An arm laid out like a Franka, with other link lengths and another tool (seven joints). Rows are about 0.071 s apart.
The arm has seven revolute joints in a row. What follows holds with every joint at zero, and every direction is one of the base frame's.
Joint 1 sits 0.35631 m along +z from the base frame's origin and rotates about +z.
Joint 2 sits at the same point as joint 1 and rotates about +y.
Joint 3 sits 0.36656 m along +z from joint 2 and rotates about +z.
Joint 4 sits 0.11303 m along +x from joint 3 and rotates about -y.
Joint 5 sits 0.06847 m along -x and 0.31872 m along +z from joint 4 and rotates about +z.
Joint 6 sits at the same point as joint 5 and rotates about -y.
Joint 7 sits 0.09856 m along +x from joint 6 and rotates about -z.
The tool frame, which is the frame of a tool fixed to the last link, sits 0.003 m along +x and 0.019 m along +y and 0.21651 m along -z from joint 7; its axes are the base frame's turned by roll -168.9, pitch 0 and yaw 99.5 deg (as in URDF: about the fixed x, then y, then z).
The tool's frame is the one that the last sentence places.
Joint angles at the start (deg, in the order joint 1, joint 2, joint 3, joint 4, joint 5, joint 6, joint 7):
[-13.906, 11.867, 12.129, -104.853, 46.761, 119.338, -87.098]
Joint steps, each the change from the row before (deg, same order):
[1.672, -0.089, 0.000, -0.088, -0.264, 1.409, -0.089]
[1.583, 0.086, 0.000, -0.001, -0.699, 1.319, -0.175]
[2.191, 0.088, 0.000, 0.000, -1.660, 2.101, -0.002]
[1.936, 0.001, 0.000, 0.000, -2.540, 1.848, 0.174]
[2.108, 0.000, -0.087, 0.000, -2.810, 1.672, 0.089]
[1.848, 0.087, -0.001, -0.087, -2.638, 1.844, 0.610]
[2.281, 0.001, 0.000, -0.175, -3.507, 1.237, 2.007]
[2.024, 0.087, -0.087, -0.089, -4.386, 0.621, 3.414]
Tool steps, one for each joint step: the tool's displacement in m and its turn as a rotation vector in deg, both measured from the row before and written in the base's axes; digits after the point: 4 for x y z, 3 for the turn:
[0.0010, 0.0143, 0.0007, -0.748, -0.975, 0.900]
[0.0008, 0.0129, -0.0012, -1.061, -0.926, 1.133]
[0.0012, 0.0164, -0.0018, -2.074, -1.460, 1.543]
[0.0000, 0.0131, -0.0019, -2.688, -1.460, 1.758]
[-0.0010, 0.0142, -0.0019, -2.835, -1.560, 2.191]
[-0.0002, 0.0126, -0.0022, -2.503, -1.362, 1.475]
[-0.0043, 0.0175, -0.0030, -2.825, -0.461, 1.531]
[-0.0049, 0.0137, -0.0045, -3.204, 0.318, 0.696]

